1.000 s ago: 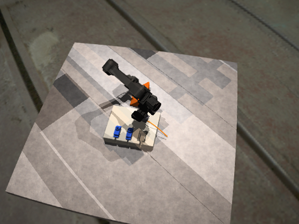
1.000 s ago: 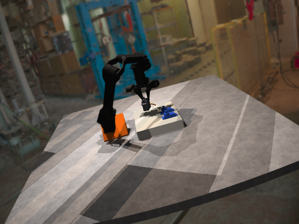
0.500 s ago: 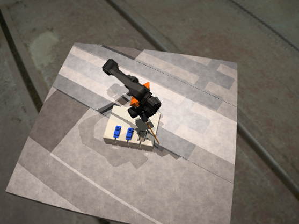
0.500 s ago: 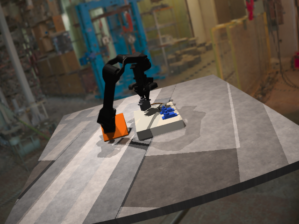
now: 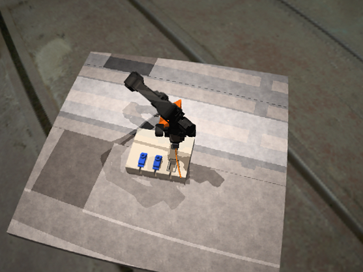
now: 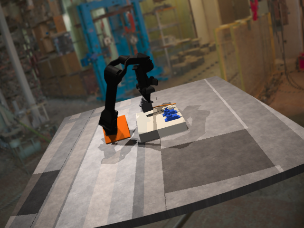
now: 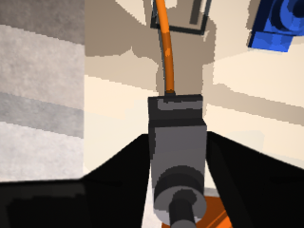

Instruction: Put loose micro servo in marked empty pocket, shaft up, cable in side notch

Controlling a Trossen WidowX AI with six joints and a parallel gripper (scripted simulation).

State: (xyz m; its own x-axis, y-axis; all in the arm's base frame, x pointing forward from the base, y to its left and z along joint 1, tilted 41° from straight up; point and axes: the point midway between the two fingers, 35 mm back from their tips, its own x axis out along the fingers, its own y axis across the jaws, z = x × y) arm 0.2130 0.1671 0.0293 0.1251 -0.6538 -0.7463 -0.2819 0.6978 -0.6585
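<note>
Right now my gripper tip is 10 cm above the raised slab, 7 cm to the left of it and 1 cm past it.
</note>
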